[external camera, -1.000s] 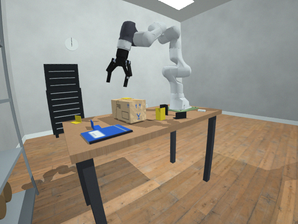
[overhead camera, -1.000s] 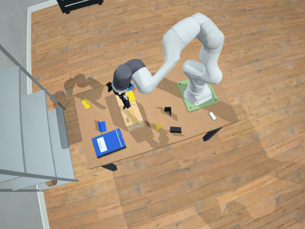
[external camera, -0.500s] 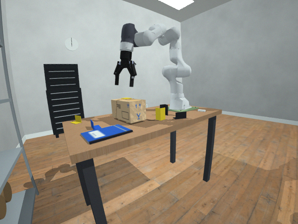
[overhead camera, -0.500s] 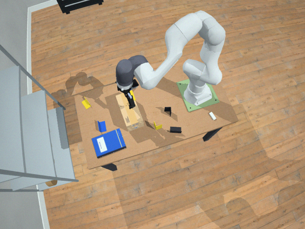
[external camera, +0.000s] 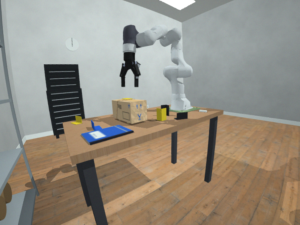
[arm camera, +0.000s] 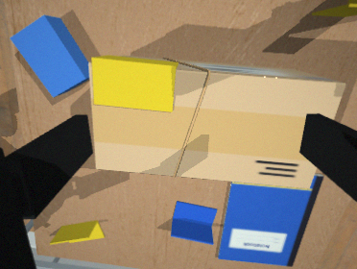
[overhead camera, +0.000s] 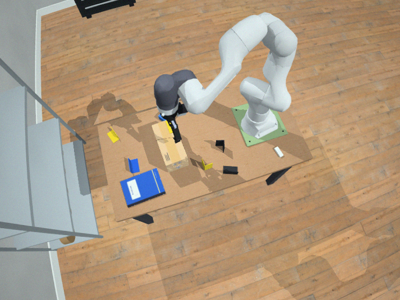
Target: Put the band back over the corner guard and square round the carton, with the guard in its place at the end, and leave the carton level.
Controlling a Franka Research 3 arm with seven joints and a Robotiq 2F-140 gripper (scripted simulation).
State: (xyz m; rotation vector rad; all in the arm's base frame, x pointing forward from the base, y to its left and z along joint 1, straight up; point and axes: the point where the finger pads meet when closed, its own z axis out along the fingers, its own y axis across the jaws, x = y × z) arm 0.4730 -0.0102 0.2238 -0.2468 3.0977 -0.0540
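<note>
Now: hand 30 mm short of the cardboard carton, 20 mm to the right of it and 160 mm above it. The rest, counted from my hand: blue block (200 mm to the right, 210 mm below); then white block (560 mm behind, 220 mm to the left, 230 mm below); then blue corner guard (270 mm ahead, 50 mm to the left, 220 mm below).
</note>
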